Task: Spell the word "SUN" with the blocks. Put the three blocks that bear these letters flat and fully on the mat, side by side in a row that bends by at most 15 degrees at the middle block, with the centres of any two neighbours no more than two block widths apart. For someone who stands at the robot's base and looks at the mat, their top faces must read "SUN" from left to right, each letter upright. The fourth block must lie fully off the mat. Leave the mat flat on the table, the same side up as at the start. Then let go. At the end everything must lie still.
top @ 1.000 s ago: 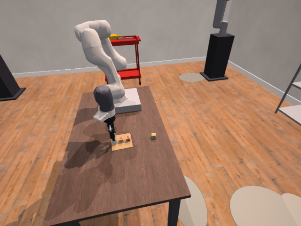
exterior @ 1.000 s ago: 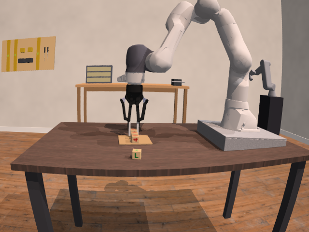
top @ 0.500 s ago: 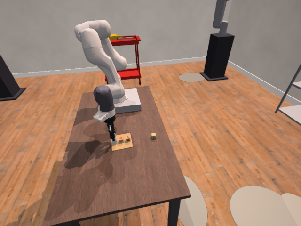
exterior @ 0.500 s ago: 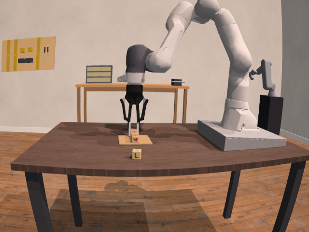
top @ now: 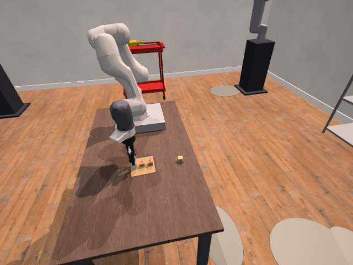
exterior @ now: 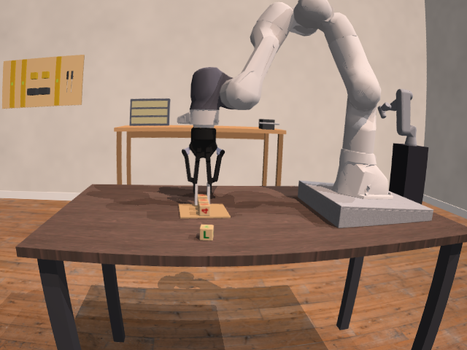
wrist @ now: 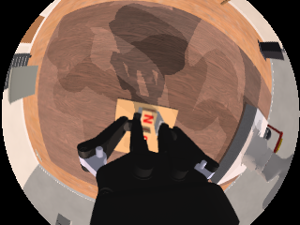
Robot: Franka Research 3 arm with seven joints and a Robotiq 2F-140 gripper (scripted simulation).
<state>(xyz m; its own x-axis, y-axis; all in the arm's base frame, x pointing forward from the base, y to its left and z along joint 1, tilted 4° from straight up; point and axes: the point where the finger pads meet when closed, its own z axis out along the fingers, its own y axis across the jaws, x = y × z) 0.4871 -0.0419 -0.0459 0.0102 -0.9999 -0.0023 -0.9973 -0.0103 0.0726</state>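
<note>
Right now the N block is 2 cm below my hand. Round my hand: mat: 5 cm to the left, 4 cm below; S block: 10 cm to the left, 2 cm below; U block: 5 cm to the left, 2 cm below.
</note>
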